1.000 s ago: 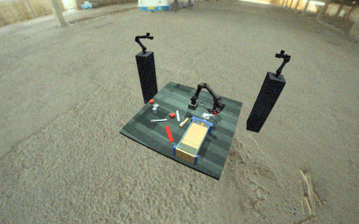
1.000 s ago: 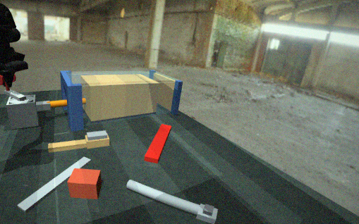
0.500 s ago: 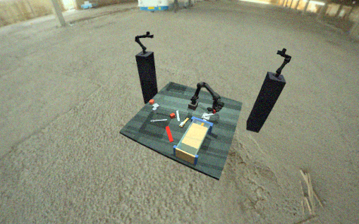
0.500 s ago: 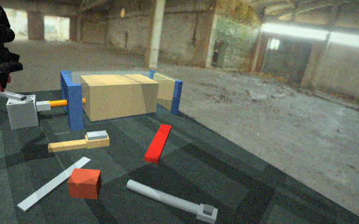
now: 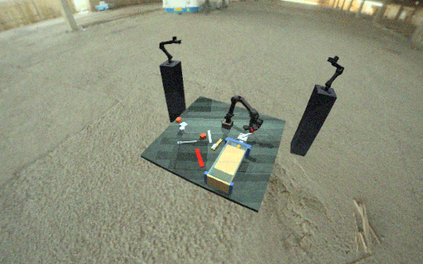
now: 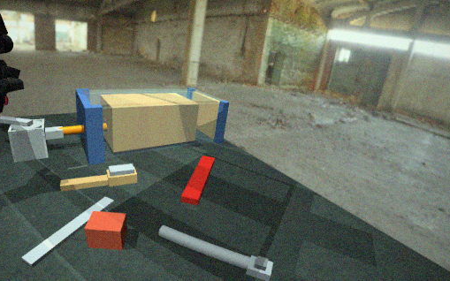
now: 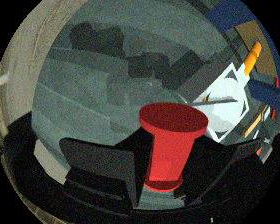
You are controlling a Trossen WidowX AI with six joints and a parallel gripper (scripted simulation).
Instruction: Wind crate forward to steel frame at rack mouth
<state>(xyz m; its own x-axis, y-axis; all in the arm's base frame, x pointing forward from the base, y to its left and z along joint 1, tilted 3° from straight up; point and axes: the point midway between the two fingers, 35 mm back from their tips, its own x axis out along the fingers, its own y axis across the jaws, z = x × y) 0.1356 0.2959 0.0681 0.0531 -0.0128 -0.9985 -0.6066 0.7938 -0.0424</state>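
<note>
The winch handle is 30 mm ahead of my gripper tip, 30 mm to the right of it and 10 mm below it. Round my gripper tip: wooden-handled tool: 210 mm ahead, 320 mm to the right, 100 mm below; winch: 60 mm ahead, 80 mm to the right, 80 mm below; red knob: 20 mm above.
</note>
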